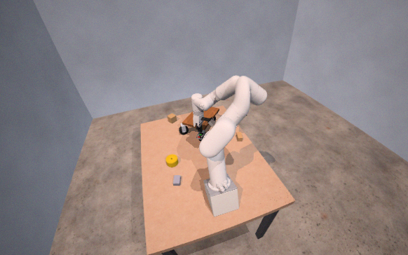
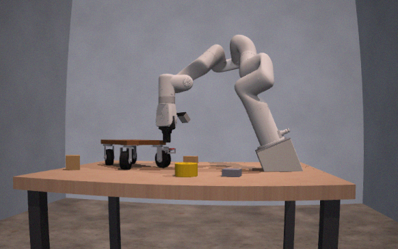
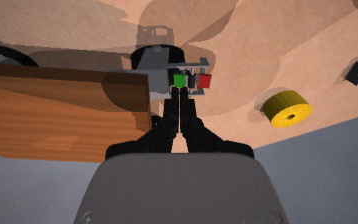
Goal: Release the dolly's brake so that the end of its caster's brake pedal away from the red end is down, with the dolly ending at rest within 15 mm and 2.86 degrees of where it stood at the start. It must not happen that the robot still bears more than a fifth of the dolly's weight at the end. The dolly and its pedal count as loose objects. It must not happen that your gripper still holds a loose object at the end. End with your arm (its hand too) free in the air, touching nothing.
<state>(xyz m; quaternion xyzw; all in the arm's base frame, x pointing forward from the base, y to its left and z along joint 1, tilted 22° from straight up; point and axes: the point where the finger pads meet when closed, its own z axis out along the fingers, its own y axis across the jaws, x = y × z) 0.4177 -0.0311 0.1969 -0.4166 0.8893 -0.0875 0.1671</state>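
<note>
Right now my hand is 20 mm past the brake pedal, 10 mm to the right of it and 50 mm above it. The rest, counted from my hand: grey block 290 mm behind, 260 mm to the left, 120 mm below; yellow cylinder 120 mm behind, 260 mm to the left, 110 mm below; tan cube 380 mm ahead, 160 mm to the left, 110 mm below.
</note>
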